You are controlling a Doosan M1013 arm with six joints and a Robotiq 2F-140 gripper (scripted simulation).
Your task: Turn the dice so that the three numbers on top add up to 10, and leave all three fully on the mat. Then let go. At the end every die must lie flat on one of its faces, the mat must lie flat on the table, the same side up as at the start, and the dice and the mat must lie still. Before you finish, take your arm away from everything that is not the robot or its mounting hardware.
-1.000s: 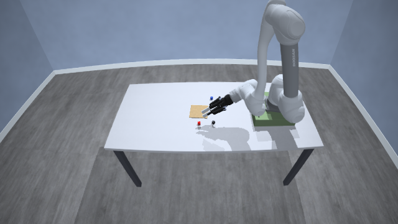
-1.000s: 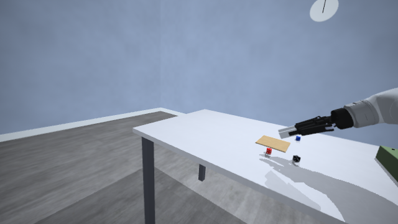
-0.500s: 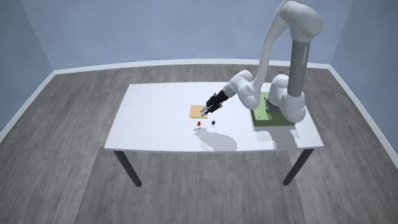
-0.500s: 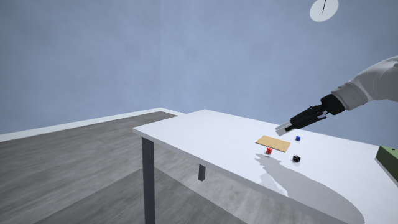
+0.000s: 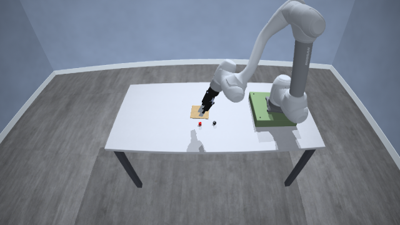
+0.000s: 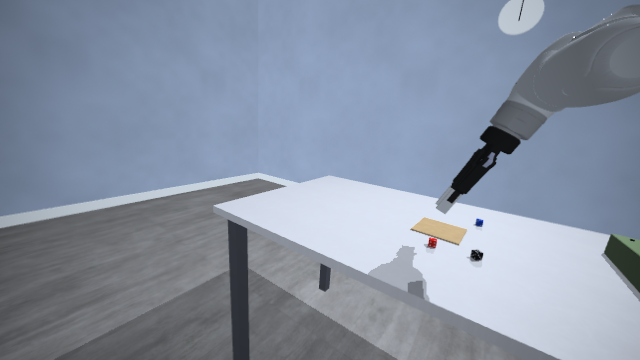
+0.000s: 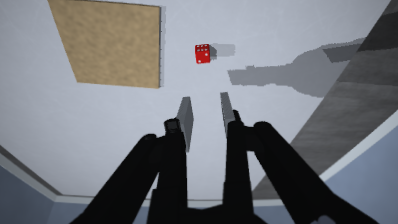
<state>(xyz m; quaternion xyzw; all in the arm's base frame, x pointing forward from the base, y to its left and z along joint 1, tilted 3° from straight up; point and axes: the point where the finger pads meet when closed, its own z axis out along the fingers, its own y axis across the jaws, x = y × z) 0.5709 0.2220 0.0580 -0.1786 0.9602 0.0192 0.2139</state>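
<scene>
The red die is 13 cm below my hand and 2 cm ahead of it. From my hand the other things lie so: black die (13 cm below, 9 cm behind, 2 cm to the right); then blue die (29 cm to the right, 13 cm below, 4 cm behind); then tan mat (14 cm below, 13 cm to the right, 4 cm ahead).
</scene>
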